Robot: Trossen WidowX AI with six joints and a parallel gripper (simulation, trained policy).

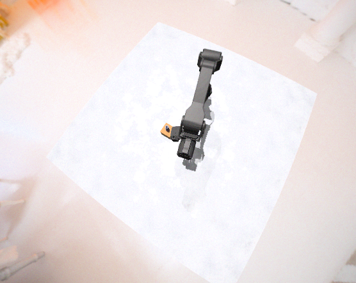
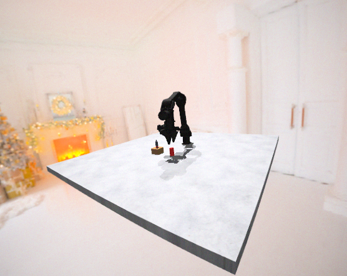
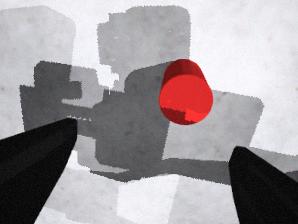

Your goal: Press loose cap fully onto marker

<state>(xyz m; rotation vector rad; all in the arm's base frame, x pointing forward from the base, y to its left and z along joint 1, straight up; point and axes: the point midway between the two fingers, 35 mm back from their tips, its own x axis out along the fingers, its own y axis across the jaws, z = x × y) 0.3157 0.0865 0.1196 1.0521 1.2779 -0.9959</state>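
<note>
The red cap lies 1 cm behind my gripper tip, 1 cm to the right of it and 6 cm below it. Round my gripper tip: holder block (2 cm behind, 14 cm to the right, 7 cm below).
</note>
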